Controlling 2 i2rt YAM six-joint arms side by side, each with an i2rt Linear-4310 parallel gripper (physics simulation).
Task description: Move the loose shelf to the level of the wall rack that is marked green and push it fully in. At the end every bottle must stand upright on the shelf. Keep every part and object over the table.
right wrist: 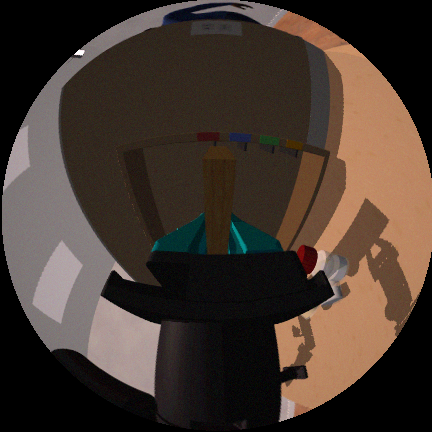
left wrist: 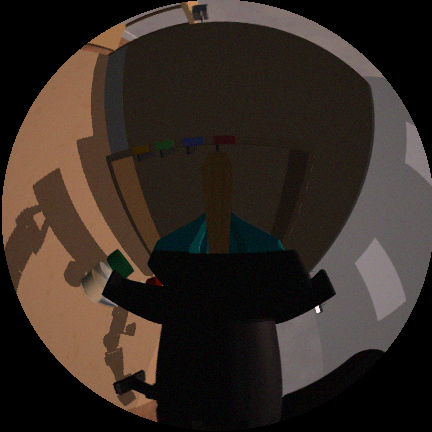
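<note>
The loose wooden shelf [left wrist: 217, 187] [right wrist: 218, 185] shows end-on in both views, between my fingers. My left gripper [left wrist: 218, 214] and right gripper [right wrist: 218, 232] are each shut on it. Its far end is near the red mark [left wrist: 224, 140] [right wrist: 208, 136] of the wall rack [left wrist: 122, 170] [right wrist: 312, 167]; the green mark [left wrist: 164, 145] [right wrist: 269, 140] is lower, nearer the table. A green-capped bottle [left wrist: 98, 285] and a red-capped bottle [right wrist: 330, 265] show on the table side, below the shelf. They look tilted or lying; their contact with the table is hidden. Further pale bottle parts show beside the red-capped one.
The blue mark [left wrist: 193, 141] [right wrist: 240, 137] and yellow mark [left wrist: 141, 149] [right wrist: 294, 144] are also on the rack. The large dark panel [left wrist: 240, 80] [right wrist: 190, 85] stands behind it. The tan table [left wrist: 40, 135] [right wrist: 385, 150] carries shadows of the arms and shelf.
</note>
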